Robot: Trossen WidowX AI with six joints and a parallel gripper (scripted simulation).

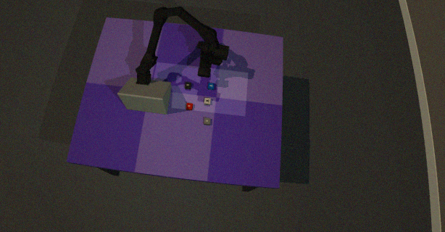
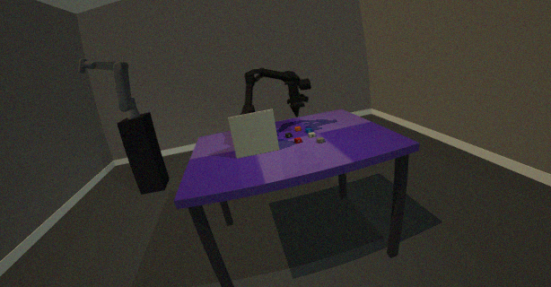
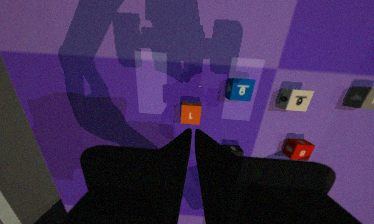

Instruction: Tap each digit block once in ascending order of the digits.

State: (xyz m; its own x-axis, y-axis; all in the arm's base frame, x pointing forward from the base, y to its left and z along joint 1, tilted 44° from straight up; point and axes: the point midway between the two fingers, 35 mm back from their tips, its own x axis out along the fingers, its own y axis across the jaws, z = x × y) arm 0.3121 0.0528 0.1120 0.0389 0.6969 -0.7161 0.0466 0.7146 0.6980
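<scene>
The grey block is 270 mm to the right of my gripper tip, 80 mm below it and 30 mm ahead of it. Also, from my gripper tip: orange block: 80 mm below; black block: 90 mm behind, 80 mm to the right, 80 mm below; blue block: 80 mm below, 70 mm to the right, 40 mm ahead.
</scene>
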